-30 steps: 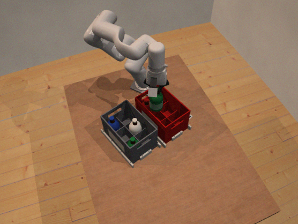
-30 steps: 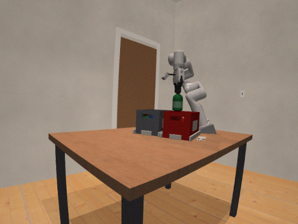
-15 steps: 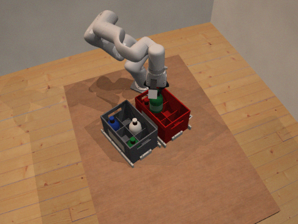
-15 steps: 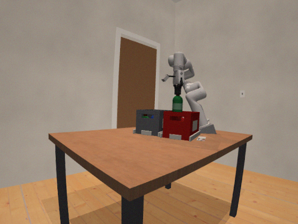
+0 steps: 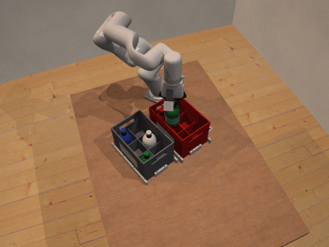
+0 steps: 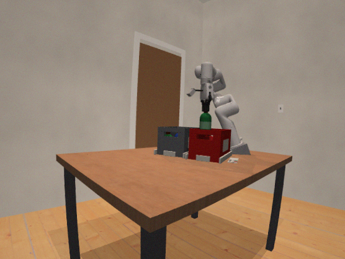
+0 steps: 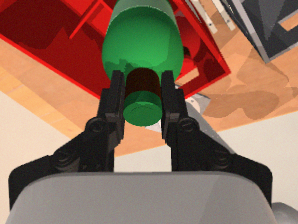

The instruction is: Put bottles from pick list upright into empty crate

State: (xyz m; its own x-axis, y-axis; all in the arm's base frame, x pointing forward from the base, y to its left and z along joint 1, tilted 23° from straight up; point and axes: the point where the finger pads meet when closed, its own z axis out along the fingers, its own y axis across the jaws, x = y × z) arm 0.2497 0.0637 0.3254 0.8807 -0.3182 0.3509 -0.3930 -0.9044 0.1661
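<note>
Right now my hand is 7 cm above the green bottle. Also, from my hand: white bottle: 22 cm below, 13 cm to the right, 3 cm ahead; then red bottle: 22 cm below, 9 cm behind, 3 cm to the right; then red crate: 22 cm below, 4 cm to the left, 2 cm behind.
</note>
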